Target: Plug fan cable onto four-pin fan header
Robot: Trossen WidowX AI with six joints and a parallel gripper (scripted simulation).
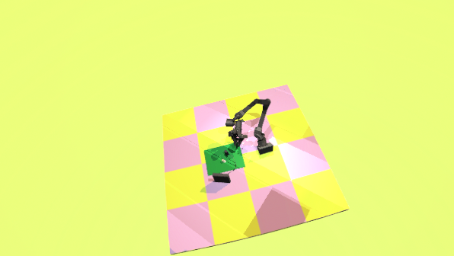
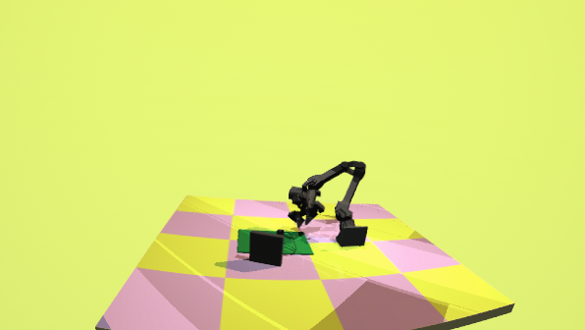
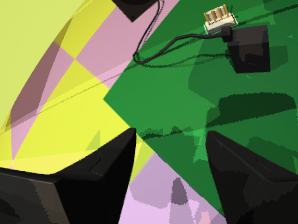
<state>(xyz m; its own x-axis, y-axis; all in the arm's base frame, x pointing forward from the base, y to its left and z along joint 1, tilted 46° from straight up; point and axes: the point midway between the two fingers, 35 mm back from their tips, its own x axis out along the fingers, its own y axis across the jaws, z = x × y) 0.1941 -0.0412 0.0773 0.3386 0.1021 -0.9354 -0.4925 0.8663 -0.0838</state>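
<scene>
My gripper tip is now 9 cm short of the dark fan plug and 4 cm above it. The rest, counted from my gripper tip: black fan: 18 cm ahead, 21 cm to the left; pale four-pin header: 14 cm ahead, 6 cm to the left, 6 cm below; green board: 13 cm ahead, 3 cm to the left, 8 cm below.
</scene>
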